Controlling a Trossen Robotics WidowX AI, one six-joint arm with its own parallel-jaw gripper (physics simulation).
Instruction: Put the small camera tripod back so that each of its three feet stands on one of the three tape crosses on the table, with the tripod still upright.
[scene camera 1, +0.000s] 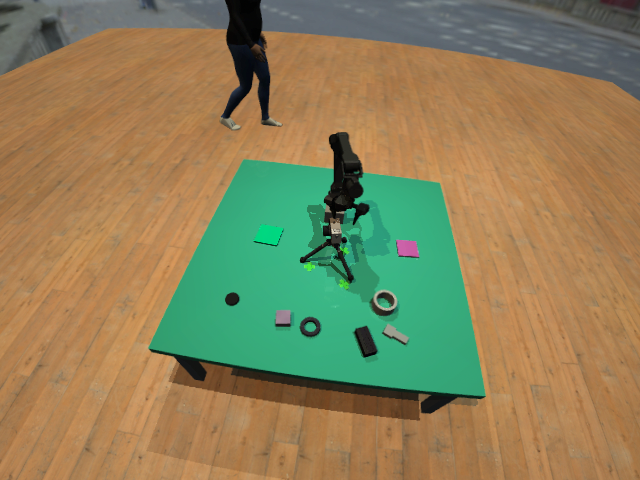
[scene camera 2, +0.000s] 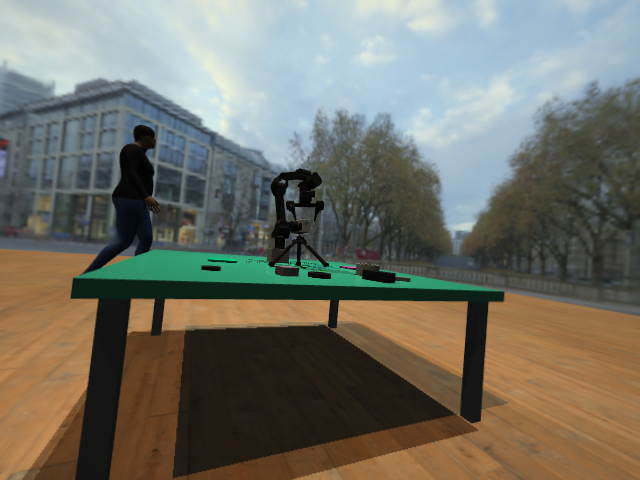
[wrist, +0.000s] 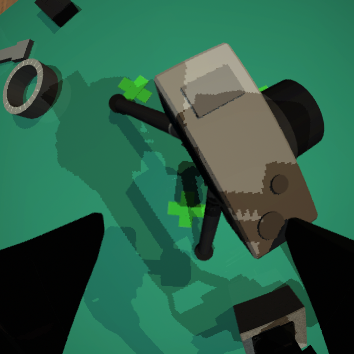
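Where they show: gripper, fingertip midpoint: (scene camera 1: 343, 221) (wrist: 199, 226); arm's base, link origin: (scene camera 2: 279, 248) (wrist: 273, 341).
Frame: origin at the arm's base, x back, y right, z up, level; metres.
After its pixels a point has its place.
Observation:
The tripod (scene camera 1: 342, 260) {x -0.355, y -0.072, z 0.010 m} (scene camera 2: 298, 249) {x -0.243, y -0.033, z 0.009 m} (wrist: 150, 116) {x -0.344, y -0.073, z 0.018 m} stands upright on three spread black legs, bearing a grey-beige camera (scene camera 1: 336, 230) {x -0.314, y -0.027, z 0.151 m} (scene camera 2: 305, 225) {x -0.334, y -0.027, z 0.123 m} (wrist: 235, 145) {x -0.284, y -0.024, z 0.148 m}. Its feet stand beside the tape crosses, a little off them. The left cross (scene camera 1: 309, 266) {x -0.354, y 0.074, z -0.074 m}, front cross (scene camera 1: 343, 284) {x -0.423, y -0.093, z -0.074 m} (wrist: 135, 88) {x -0.421, y -0.094, z -0.074 m} and rear cross (scene camera 1: 344, 250) {x -0.224, y -0.076, z -0.074 m} (wrist: 185, 211) {x -0.224, y -0.076, z -0.074 m} are bright green. In the wrist view the camera hides most of the left cross and one foot. My gripper (scene camera 1: 344, 220) {x -0.254, y -0.050, z 0.149 m} (scene camera 2: 305, 219) {x -0.254, y -0.050, z 0.149 m} (wrist: 199, 226) {x -0.254, y -0.050, z 0.149 m} is open above the tripod; its right fingertip overlaps the camera's near corner in the wrist view. Contact cannot be told.
The arm's base (scene camera 1: 333, 214) (wrist: 270, 316) {x -0.047, y 0.002, z -0.012 m} is close behind the tripod. A green square (scene camera 1: 268, 234) {x -0.206, y 0.313, z -0.065 m} and a pink square (scene camera 1: 407, 248) {x -0.154, y -0.389, z -0.065 m} flank it. Toward the front are a grey ring (scene camera 1: 384, 311) {x -0.548, y -0.274, z -0.036 m}, black block (scene camera 1: 366, 341) {x -0.689, y -0.210, z -0.041 m}, grey piece (scene camera 1: 395, 334) {x -0.632, y -0.327, z -0.060 m}, mauve block (scene camera 1: 282, 317) {x -0.646, y 0.131, z -0.047 m} and black disc (scene camera 1: 232, 298) {x -0.594, y 0.363, z -0.065 m}.

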